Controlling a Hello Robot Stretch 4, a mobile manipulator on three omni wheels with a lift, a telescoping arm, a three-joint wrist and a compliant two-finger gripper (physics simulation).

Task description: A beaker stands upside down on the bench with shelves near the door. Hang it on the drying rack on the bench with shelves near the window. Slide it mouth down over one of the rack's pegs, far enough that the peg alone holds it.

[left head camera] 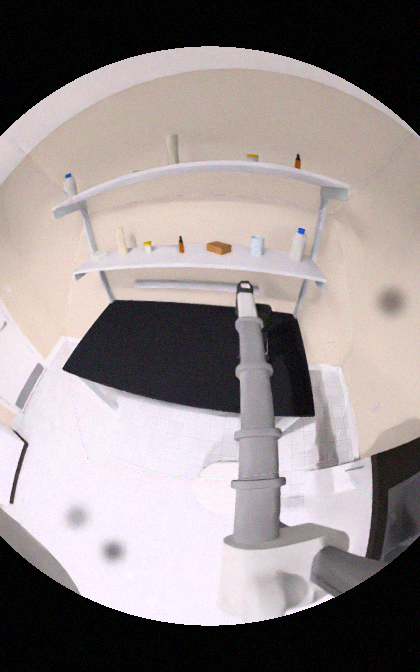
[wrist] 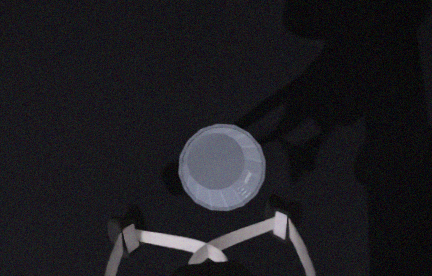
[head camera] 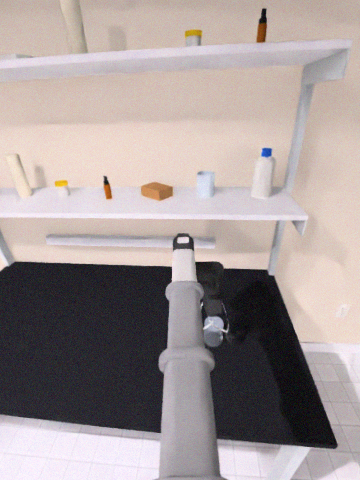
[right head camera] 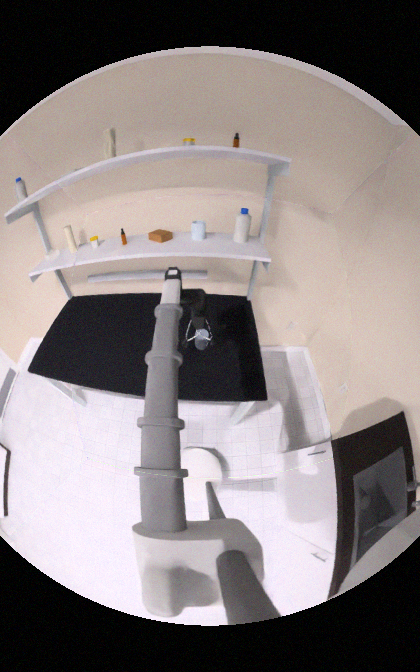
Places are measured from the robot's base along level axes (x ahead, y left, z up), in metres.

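Pixels of known places: gripper, between the fingertips: point(wrist: 205, 216) point(head camera: 210, 340).
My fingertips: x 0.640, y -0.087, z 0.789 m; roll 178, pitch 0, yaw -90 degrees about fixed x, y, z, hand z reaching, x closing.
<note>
Ahead of a thing's pixels: the offset from my fingertips to its top centre. "pt": to the spot under its first point. Level surfaces: height alone.
The beaker @(dx +0.048, dy -0.017, dz +0.036 m) point(head camera: 213, 338) point(right head camera: 202, 341) point(wrist: 221, 167) is clear and bluish, and stands upside down on the black bench top @(dz -0.054 m) point(head camera: 90, 340) point(left head camera: 170, 350) point(right head camera: 100, 340), towards the right side. In the wrist view its round base faces the camera. My gripper point(head camera: 215, 331) point(right head camera: 198, 343) point(wrist: 205, 216) points down above the bench and is open. In the wrist view its fingertips stand apart, just below the beaker's outline, and the beaker is centred slightly right of their middle. The height between fingertips and beaker is hard to tell. In the left head camera view my arm hides the beaker. The drying rack does not show.
A lower shelf @(dz +0.403 m) point(head camera: 100, 207) holds a brown box @(pt dx +0.347, dy +0.181, dz +0.439 m) point(head camera: 157, 191), a light blue cup @(pt dx +0.356, dy -0.006, dz +0.458 m) point(head camera: 205, 184), a blue-capped bottle @(pt dx +0.335, dy -0.220, dz +0.485 m) point(head camera: 263, 177) and smaller containers. An upper shelf point(head camera: 175, 57) runs above it. My extended arm point(head camera: 187, 400) crosses the bench's front edge. A round stool point(right head camera: 202, 467) stands in front.
</note>
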